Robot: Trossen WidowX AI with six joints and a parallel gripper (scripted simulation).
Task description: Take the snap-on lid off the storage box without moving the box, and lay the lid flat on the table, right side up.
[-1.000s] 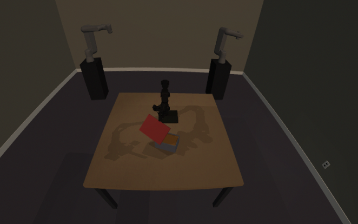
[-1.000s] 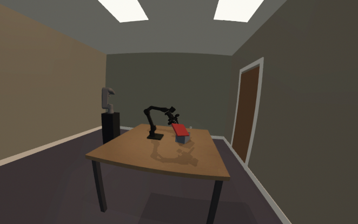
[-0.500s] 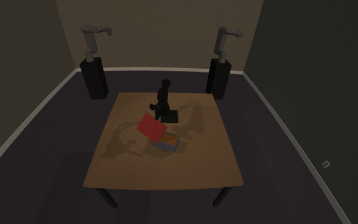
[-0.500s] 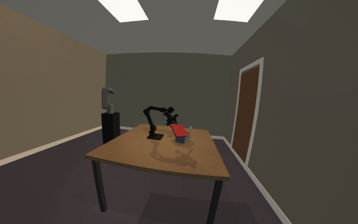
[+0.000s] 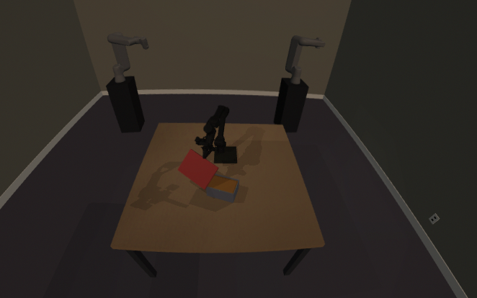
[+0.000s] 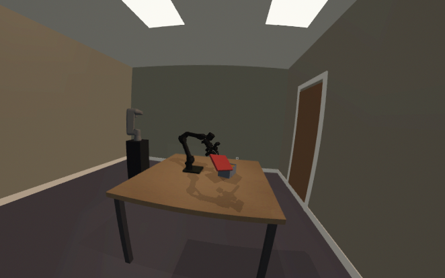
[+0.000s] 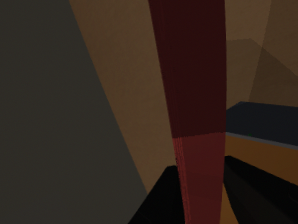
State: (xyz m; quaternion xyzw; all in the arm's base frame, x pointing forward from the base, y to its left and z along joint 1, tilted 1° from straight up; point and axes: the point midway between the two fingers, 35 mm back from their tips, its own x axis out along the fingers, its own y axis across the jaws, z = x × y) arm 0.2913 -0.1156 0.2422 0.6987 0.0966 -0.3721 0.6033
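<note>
The snap-on lid lies 50 mm to the right of my gripper tip, 50 mm below it and 40 mm ahead of it. Also, from my gripper tip: grey storage box: 180 mm below, 120 mm to the left, 110 mm ahead.
</note>
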